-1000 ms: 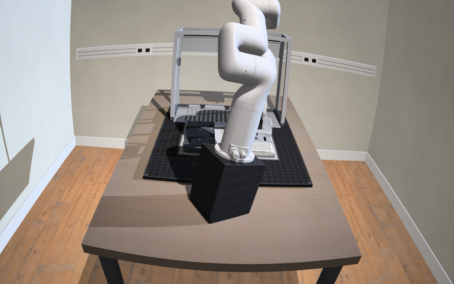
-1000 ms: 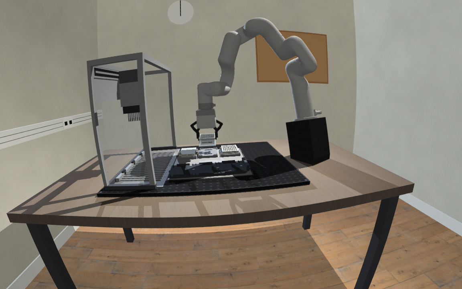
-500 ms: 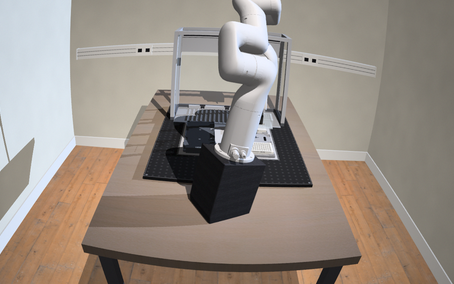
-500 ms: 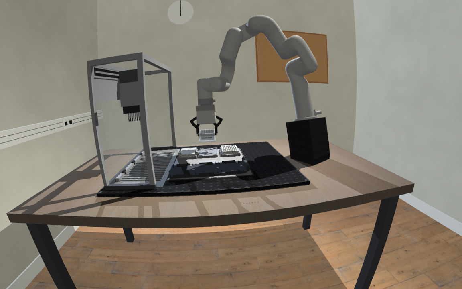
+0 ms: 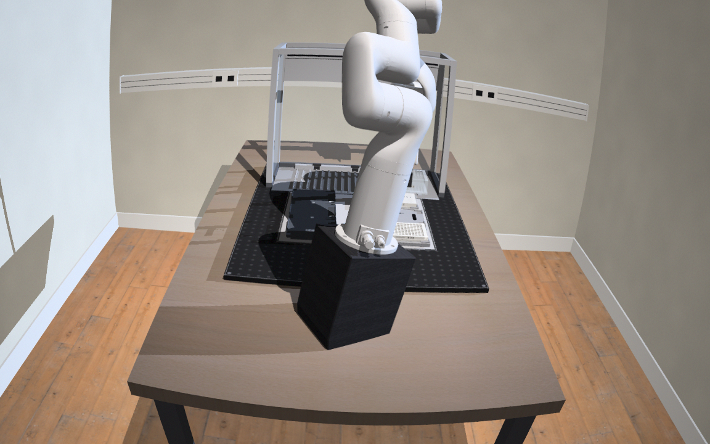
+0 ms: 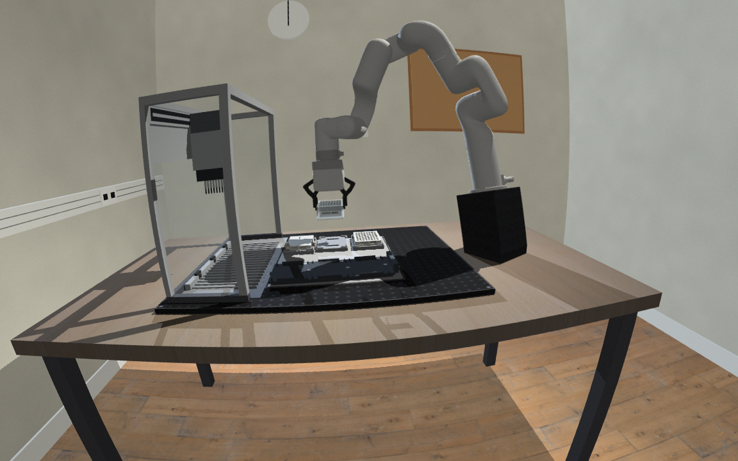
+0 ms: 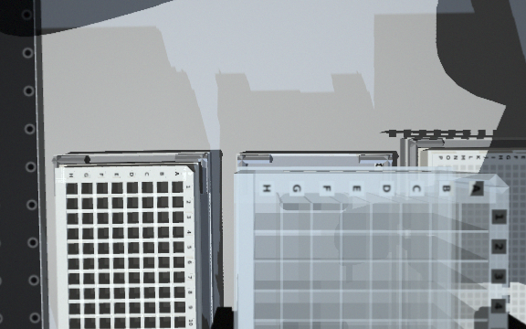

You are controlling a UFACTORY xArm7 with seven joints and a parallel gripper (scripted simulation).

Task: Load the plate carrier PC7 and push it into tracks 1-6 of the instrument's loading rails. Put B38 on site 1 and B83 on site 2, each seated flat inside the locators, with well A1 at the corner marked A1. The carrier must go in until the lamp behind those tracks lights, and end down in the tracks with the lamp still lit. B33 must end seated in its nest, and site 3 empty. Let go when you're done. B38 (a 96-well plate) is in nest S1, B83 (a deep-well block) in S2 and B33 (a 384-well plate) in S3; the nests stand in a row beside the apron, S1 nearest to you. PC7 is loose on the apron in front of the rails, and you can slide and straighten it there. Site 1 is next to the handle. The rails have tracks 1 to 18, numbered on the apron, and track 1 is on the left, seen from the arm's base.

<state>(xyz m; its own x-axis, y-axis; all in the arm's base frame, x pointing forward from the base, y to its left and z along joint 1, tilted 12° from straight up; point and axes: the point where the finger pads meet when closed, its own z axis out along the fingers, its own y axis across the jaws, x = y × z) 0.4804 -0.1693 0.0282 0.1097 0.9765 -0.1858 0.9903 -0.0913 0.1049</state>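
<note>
Now: the plate carrier PC7 30 mm ahead of my hand, 250 mm to the left of it and 120 mm below it. The rest, counted from my hand: 96-well plate B38 (110 mm behind, 10 mm to the left, 110 mm below); nest S1 (110 mm behind, 10 mm to the left, 130 mm below); nest S2 (130 mm below).
</note>
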